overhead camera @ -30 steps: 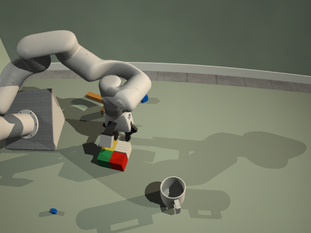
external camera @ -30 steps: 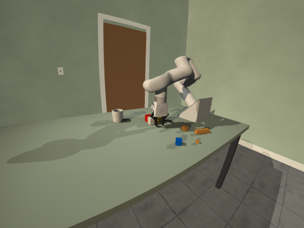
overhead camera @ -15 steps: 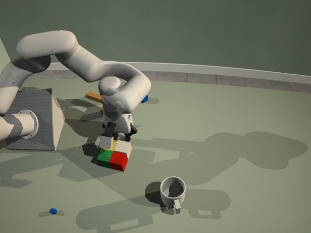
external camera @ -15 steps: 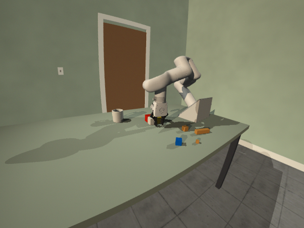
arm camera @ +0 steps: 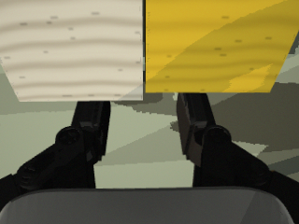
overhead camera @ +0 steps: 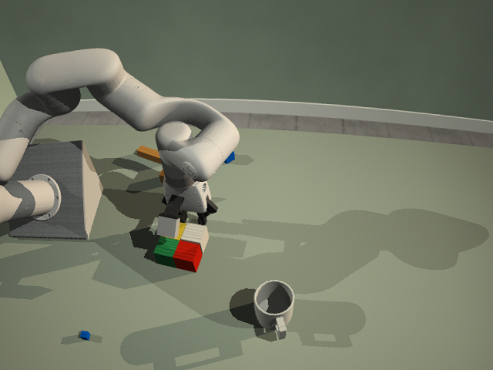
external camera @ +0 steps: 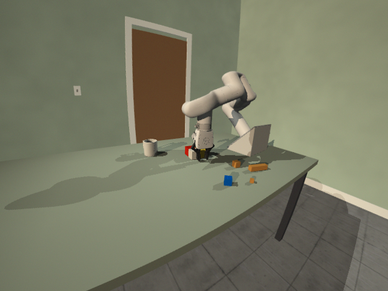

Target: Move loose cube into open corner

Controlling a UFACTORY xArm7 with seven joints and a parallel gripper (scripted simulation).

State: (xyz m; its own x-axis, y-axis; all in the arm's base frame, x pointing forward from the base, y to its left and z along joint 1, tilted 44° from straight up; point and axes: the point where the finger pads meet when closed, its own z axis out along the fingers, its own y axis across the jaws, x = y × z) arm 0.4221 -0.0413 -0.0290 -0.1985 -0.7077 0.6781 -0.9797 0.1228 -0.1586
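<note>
Now: the beige cube 10 mm ahead of my hand and 60 mm to the right of it. Also, from my hand: long orange block: 160 mm behind, 250 mm to the left, 10 mm below; red cube: 110 mm to the right; yellow cube: 40 mm behind, 50 mm to the right.
</note>
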